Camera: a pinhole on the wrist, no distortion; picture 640 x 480 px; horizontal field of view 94.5 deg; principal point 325.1 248.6 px. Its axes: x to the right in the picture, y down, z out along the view. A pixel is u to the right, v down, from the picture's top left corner.
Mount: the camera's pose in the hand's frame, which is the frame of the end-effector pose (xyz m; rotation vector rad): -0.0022 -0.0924 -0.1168 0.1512 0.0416 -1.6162
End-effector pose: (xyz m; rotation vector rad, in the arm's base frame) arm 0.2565 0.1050 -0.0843 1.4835 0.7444 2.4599
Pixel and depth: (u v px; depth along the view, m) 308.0 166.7 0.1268
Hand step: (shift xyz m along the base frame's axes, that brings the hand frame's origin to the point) 0.0185 0.0690 -0.0822
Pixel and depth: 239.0 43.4 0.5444
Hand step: 0.5638 -0.0418 -0.1524
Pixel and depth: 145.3 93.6 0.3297
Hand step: 0.2936 -0.0668 -0.0251
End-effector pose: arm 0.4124 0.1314 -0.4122 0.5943 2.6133 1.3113
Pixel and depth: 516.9 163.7 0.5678
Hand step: 0.1792 -0.0842 -0.6547
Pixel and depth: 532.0 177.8 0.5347
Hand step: 0.1349 -0.0937 -0.6375
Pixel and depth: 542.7 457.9 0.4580
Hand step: -0.2876 0.0782 -0.5781
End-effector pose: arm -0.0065 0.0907 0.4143 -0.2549 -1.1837 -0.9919
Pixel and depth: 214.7 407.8 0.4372
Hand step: -0.2197 0.1213 0.3225
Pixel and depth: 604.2 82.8 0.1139
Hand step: -0.1467 -0.0937 -0.1420
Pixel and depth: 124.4 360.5 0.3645
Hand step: -0.1046 0.1787 0.2497
